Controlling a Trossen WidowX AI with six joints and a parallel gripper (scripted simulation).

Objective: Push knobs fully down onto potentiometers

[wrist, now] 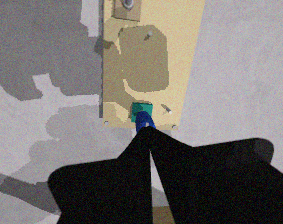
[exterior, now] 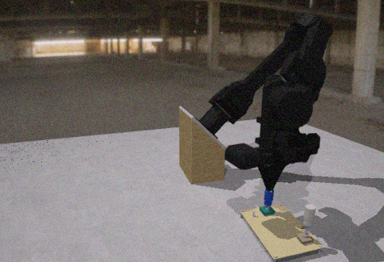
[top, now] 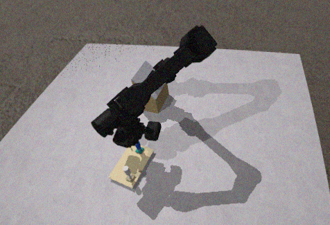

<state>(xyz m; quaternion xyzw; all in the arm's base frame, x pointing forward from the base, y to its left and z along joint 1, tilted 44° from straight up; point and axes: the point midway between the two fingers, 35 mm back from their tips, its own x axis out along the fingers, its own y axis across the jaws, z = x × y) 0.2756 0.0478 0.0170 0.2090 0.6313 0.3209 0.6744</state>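
Right now the blue knob is 10 mm below my gripper tip. From my gripper tip the other things lie so: grey knob: 110 mm ahead, 20 mm to the left.
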